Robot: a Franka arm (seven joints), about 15 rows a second.
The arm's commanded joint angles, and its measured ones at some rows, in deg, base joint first. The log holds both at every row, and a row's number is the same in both.
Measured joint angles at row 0: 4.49, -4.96, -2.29, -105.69, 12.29, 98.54, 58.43
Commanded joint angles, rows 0 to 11: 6.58, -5.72, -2.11, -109.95, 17.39, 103.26, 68.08; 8.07, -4.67, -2.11, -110.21, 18.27, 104.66, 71.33; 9.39, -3.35, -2.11, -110.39, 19.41, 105.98, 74.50; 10.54, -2.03, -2.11, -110.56, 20.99, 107.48, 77.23; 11.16, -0.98, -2.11, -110.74, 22.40, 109.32, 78.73; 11.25, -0.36, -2.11, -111.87, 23.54, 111.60, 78.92; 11.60, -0.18, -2.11, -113.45, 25.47, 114.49, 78.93; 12.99, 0.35, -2.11, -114.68, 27.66, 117.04, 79.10; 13.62, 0.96, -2.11, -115.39, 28.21, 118.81, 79.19; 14.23, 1.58, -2.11, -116.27, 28.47, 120.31, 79.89; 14.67, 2.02, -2.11, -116.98, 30.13, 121.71, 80.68; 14.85, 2.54, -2.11, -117.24, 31.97, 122.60, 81.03
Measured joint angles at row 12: 14.29, 2.60, -2.03, -115.50, 28.86, 120.16, 79.58
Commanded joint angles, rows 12 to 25: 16.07, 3.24, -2.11, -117.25, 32.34, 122.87, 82.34; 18.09, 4.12, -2.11, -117.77, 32.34, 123.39, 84.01; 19.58, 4.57, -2.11, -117.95, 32.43, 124.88, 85.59; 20.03, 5.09, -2.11, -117.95, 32.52, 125.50, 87.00; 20.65, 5.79, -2.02, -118.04, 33.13, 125.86, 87.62; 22.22, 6.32, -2.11, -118.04, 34.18, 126.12, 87.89; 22.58, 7.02, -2.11, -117.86, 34.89, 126.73, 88.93; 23.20, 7.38, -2.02, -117.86, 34.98, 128.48, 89.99; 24.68, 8.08, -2.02, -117.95, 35.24, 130.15, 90.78; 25.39, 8.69, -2.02, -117.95, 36.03, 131.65, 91.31; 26.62, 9.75, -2.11, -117.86, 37.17, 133.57, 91.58; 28.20, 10.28, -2.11, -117.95, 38.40, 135.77, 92.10; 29.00, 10.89, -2.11, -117.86, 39.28, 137.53, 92.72; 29.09, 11.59, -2.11, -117.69, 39.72, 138.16, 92.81
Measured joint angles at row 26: 28.07, 10.36, -1.98, -117.61, 37.75, 135.52, 91.77
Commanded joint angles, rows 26 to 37: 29.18, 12.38, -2.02, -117.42, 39.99, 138.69, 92.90; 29.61, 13.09, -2.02, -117.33, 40.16, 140.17, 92.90; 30.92, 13.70, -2.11, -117.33, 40.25, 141.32, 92.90; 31.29, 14.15, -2.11, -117.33, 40.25, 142.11, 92.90; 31.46, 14.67, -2.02, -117.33, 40.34, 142.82, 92.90; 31.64, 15.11, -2.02, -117.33, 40.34, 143.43, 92.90; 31.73, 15.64, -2.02, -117.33, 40.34, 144.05, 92.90; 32.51, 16.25, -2.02, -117.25, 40.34, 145.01, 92.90; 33.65, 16.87, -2.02, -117.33, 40.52, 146.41, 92.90; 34.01, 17.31, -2.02, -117.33, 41.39, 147.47, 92.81; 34.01, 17.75, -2.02, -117.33, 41.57, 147.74, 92.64; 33.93, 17.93, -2.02, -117.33, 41.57, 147.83, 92.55
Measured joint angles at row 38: 33.66, 16.95, -1.97, -117.59, 39.85, 146.39, 92.68
